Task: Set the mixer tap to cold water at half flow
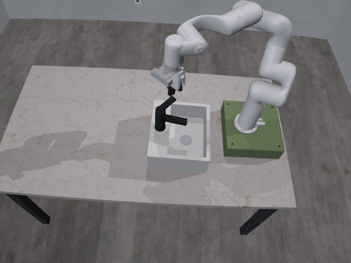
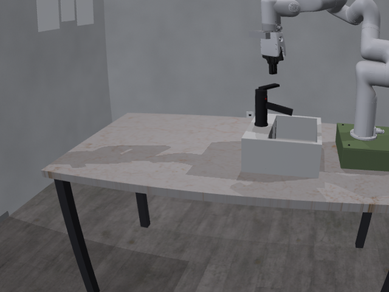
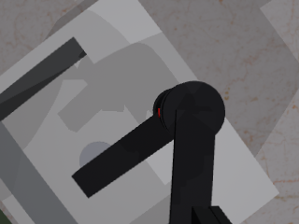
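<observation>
My gripper is now 70 mm above the lever, 20 mm to the right of it and 10 mm short of it. Also, from my hand: white sink (300 mm below, 70 mm behind, 50 mm to the left).
</observation>
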